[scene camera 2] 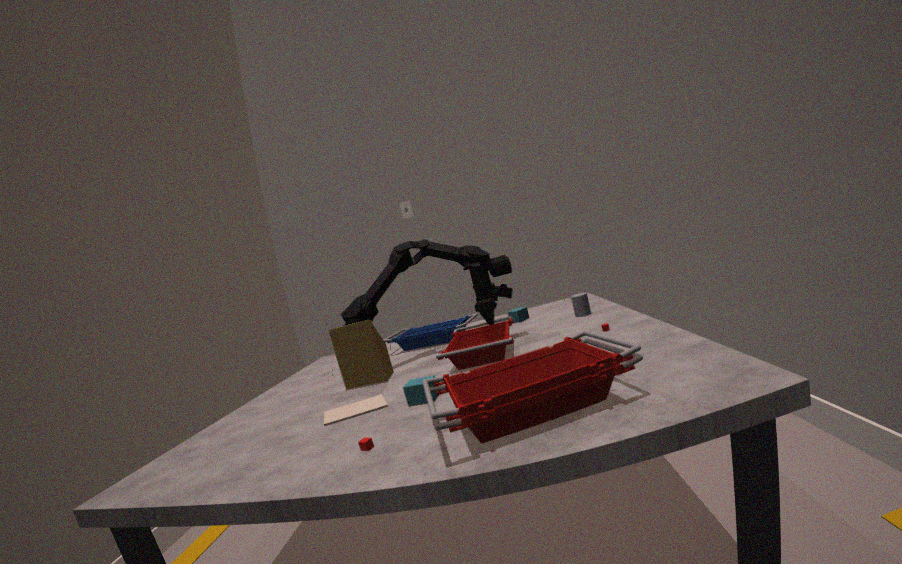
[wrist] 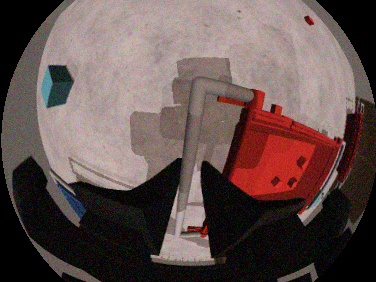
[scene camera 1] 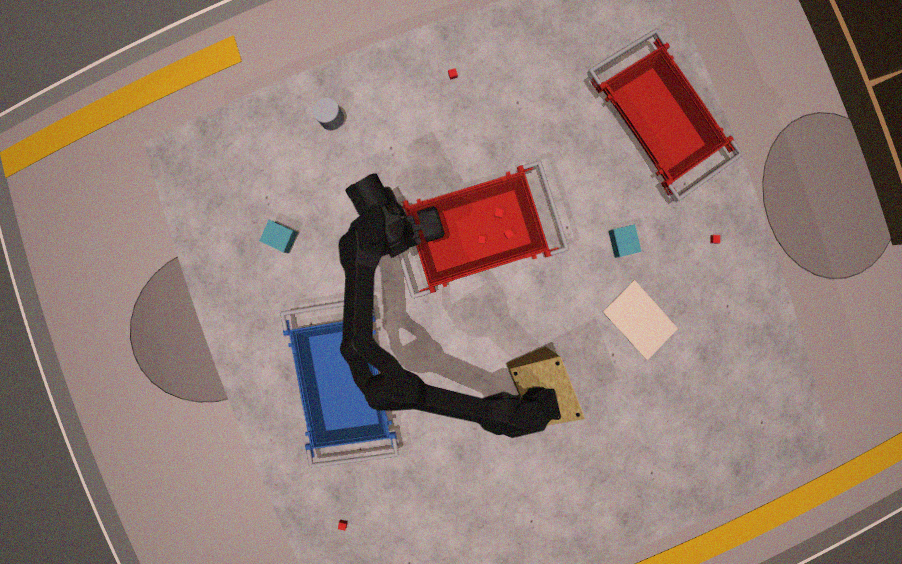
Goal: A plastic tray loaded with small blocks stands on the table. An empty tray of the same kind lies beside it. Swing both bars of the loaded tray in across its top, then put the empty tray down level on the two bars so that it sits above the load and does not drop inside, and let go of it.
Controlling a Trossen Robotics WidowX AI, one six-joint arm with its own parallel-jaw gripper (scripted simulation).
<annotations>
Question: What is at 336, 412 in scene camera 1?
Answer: A blue tray.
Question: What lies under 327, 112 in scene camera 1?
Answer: A grey cylinder.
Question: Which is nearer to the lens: the blue tray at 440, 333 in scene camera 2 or the beige sheet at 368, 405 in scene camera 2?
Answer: The beige sheet.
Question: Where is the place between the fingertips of my gripper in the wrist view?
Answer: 191, 163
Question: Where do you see a beige sheet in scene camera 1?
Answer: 634, 313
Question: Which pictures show my gripper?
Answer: Scene camera 2, the wrist view and scene camera 1: all of them.
</annotations>
